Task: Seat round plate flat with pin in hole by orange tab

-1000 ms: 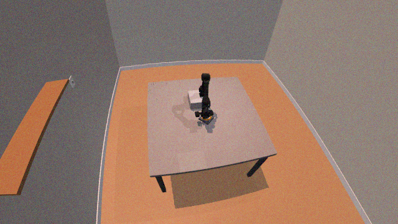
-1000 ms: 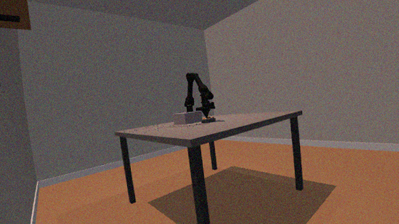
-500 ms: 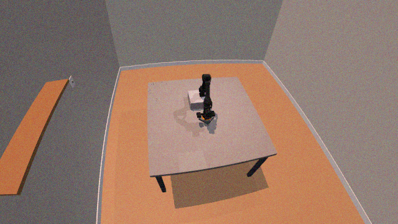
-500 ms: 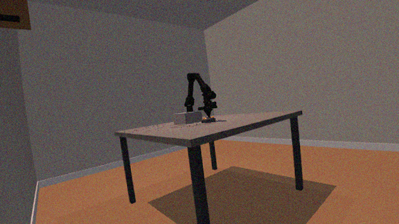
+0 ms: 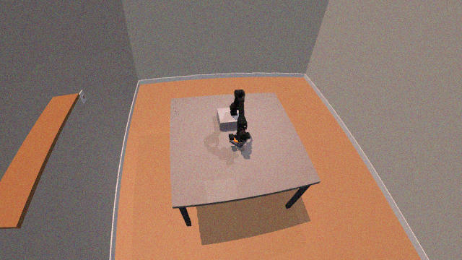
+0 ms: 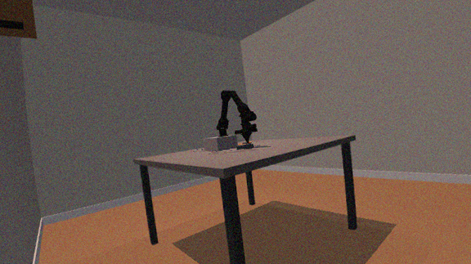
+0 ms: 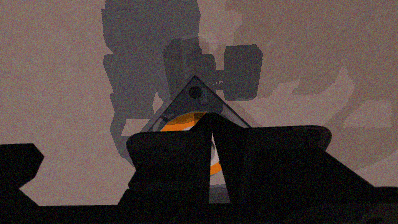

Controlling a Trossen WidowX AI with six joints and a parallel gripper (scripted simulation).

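My gripper tip is 50 mm past the base, 10 mm to the right of it and 20 mm above it.
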